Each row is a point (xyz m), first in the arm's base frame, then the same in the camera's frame.
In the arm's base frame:
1: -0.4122 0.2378 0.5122
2: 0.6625 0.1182 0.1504
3: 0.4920 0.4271 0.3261
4: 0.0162 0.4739 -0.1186
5: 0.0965 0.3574 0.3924
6: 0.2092 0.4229 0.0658
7: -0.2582 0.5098 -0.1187
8: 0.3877 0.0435 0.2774
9: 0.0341 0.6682 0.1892
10: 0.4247 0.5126 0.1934
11: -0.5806 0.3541 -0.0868
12: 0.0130 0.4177 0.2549
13: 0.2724 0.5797 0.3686
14: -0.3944 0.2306 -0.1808
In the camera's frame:
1: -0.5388 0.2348 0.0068
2: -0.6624 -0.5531 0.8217
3: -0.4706 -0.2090 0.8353
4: -0.0933 -0.3483 0.3210
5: -0.4816 -0.0214 0.4743
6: -0.2746 -0.3023 0.5181
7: -0.0073 -0.2190 0.0919
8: -0.7353 -0.3691 0.5808
9: -0.1054 -0.0255 0.4897
10: -0.3152 -0.2510 0.7760
11: -0.0848 -0.1262 -0.2466
12: -0.3407 -0.0713 0.3895
13: -0.3239 -0.0184 0.7111
14: -0.1730 -0.3319 -0.1534

